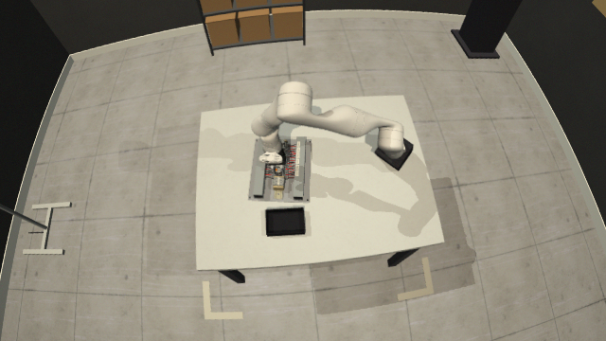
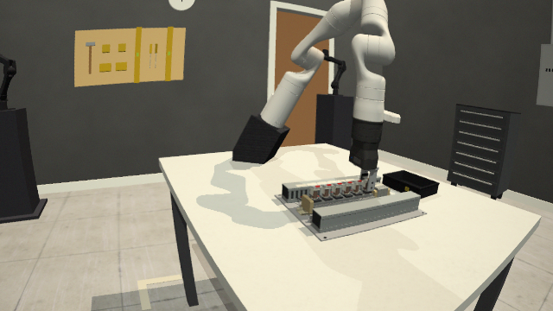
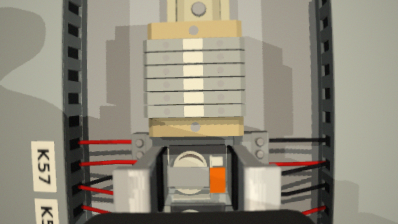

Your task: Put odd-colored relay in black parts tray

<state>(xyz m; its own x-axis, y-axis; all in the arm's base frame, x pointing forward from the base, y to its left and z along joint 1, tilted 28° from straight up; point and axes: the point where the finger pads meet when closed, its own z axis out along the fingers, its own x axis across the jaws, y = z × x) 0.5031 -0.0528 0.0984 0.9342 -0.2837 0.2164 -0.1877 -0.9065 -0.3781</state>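
The clear relay is 10 mm below my hand. Also, from my hand: black parts tray: 220 mm to the left, 50 mm below; relay panel: 10 mm behind, 40 mm to the right, 40 mm below.
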